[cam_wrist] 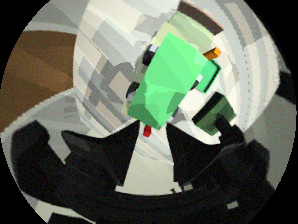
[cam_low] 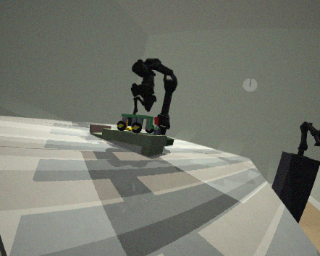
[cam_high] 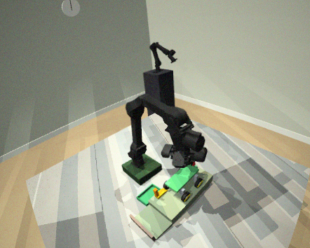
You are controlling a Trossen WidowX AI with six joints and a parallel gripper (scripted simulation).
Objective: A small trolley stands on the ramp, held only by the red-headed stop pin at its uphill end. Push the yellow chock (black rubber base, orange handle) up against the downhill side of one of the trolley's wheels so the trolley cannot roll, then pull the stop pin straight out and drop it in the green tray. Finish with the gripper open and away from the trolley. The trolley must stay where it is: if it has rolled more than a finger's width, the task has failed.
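My gripper tip is 60 mm to the right of the red-headed stop pin, 60 mm above it and 10 mm past it. Round my gripper tip: yellow chock: 130 mm to the right, 110 mm below, 50 mm behind; then ramp: 140 mm below, 50 mm to the right, 10 mm ahead; then green-topped trolley: 80 mm below, 40 mm to the right, 10 mm ahead.
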